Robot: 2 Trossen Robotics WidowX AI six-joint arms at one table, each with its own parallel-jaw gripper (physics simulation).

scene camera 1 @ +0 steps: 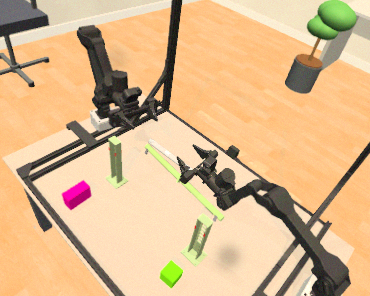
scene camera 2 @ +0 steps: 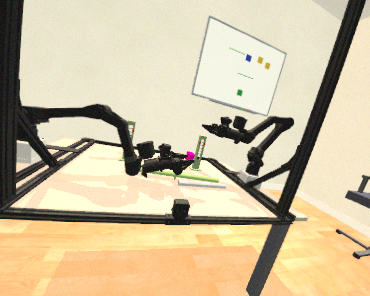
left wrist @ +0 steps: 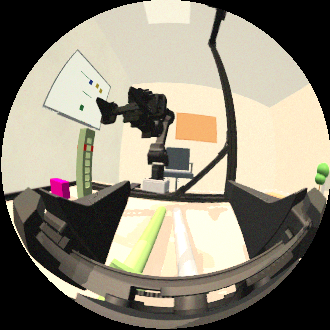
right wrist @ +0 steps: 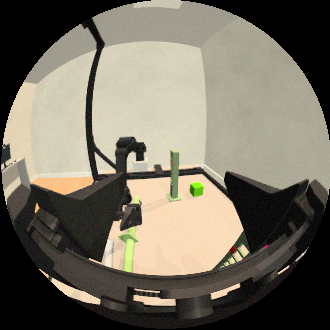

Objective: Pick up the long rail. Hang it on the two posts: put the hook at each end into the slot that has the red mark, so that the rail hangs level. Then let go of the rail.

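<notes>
The long light-green rail lies on the table, with a small grey hook at each end and a flange near its middle. One green post stands upright with red marks; the other post also stands upright. My left gripper is open and empty, low over the rail's middle part; its exact height is unclear. My right gripper is open and empty, high beyond the rail's far end in scene camera 1.
A white rod lies close beside the rail. A magenta block and a bright green cube lie on the posts' outer side. A black frame borders the table.
</notes>
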